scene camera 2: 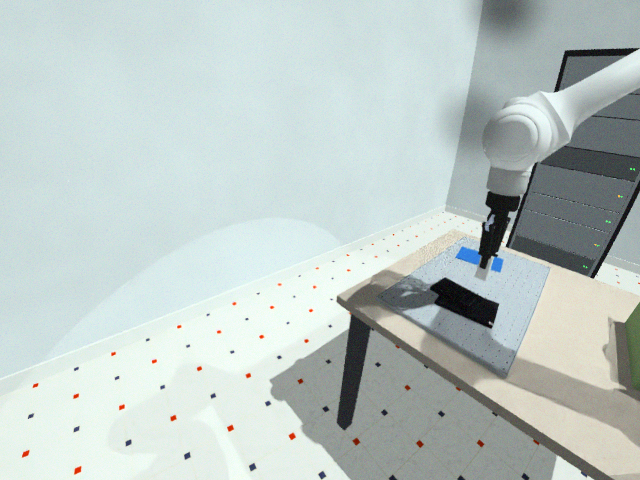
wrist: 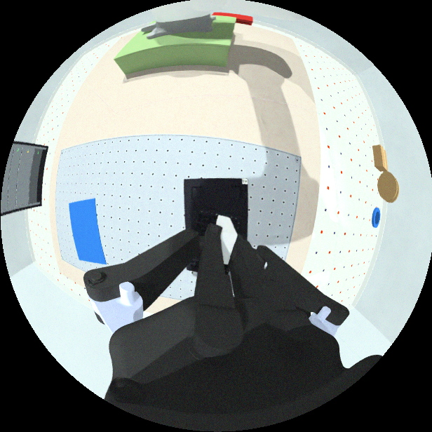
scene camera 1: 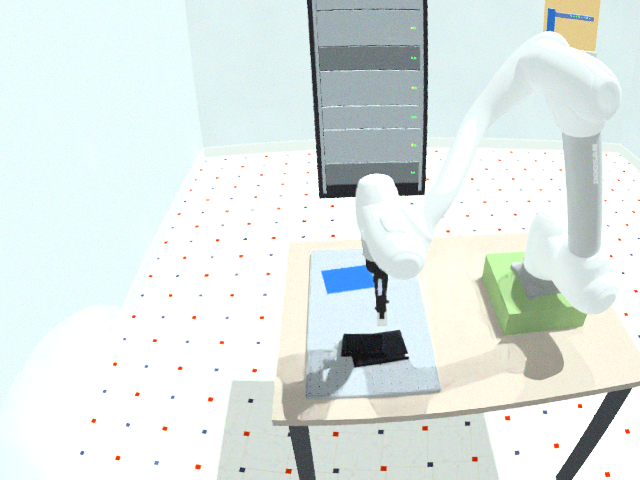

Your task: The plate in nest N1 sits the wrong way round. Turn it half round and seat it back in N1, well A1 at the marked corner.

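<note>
A black nest (scene camera 1: 395,343) (scene camera 2: 485,310) (wrist: 220,187) with a small white label at one corner lies on the perforated board. The dark plate (scene camera 1: 361,345) (scene camera 2: 448,290) appears to overlap it and jut out past its side away from the robot base; black on black, their border is hard to see. My gripper (scene camera 1: 381,320) (scene camera 2: 482,272) (wrist: 220,226) points down with its pale fingertips shut and empty. It hangs above the board, apart from the plate and nest. In the wrist view the fingers hide much of the plate. The label's text and well A1 cannot be made out.
The grey-blue perforated board (scene camera 1: 330,377) (scene camera 2: 504,356) (wrist: 150,155) lies on the table (scene camera 1: 465,372) (scene camera 2: 578,330) (wrist: 175,105). A blue rectangle (scene camera 1: 346,280) (scene camera 2: 467,254) (wrist: 86,230) is on the board. The green base block (scene camera 1: 542,319) (wrist: 175,57) stands under the arm.
</note>
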